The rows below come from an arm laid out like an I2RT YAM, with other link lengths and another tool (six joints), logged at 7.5 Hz.
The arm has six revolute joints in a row. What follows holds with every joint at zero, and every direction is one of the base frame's. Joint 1 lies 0.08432 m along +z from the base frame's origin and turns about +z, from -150 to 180 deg. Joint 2 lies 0.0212 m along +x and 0.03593 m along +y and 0.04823 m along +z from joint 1 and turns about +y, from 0 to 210 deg. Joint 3 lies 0.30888 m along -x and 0.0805 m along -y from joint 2 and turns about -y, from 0 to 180 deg. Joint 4 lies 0.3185 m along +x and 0.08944 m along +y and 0.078 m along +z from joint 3 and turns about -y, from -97 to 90 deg. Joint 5 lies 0.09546 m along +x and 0.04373 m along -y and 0.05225 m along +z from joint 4 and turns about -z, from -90 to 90 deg. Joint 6 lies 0.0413 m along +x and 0.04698 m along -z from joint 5 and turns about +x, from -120 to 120 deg. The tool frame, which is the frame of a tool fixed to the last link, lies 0.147 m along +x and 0.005 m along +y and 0.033 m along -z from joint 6; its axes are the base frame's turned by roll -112.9, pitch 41 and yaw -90 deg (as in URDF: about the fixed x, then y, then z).
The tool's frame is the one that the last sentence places.
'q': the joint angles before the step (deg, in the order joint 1, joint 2, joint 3, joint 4, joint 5, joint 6). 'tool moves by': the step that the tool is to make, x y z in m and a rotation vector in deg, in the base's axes. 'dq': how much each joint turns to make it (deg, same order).
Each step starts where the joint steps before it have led.
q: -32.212, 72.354, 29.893, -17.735, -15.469, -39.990
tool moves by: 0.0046, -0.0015, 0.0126, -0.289, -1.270, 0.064
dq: -0.046, -1.374, 0.993, -1.103, -0.429, 0.130
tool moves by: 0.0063, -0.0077, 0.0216, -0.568, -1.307, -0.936
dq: -0.546, -1.342, 2.614, -2.420, 0.016, 0.468
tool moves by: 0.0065, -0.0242, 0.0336, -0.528, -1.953, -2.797
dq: -2.975, -0.311, 5.104, -3.440, -0.651, 0.228
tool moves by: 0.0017, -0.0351, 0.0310, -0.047, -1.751, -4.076
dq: -4.644, 1.539, 5.861, -2.872, -1.180, 0.146
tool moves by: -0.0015, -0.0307, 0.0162, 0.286, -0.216, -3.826
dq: -3.544, 2.786, 4.801, -1.907, -0.122, 0.460
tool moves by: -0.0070, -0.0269, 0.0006, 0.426, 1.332, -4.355
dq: -2.756, 3.084, 3.017, -0.888, 1.459, 0.964
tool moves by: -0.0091, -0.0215, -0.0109, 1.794, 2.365, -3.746
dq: -2.419, 4.042, 2.601, -1.251, 1.199, 0.825
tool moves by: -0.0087, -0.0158, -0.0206, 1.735, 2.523, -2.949
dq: -1.724, 4.057, 1.070, 0.198, 1.333, 0.647
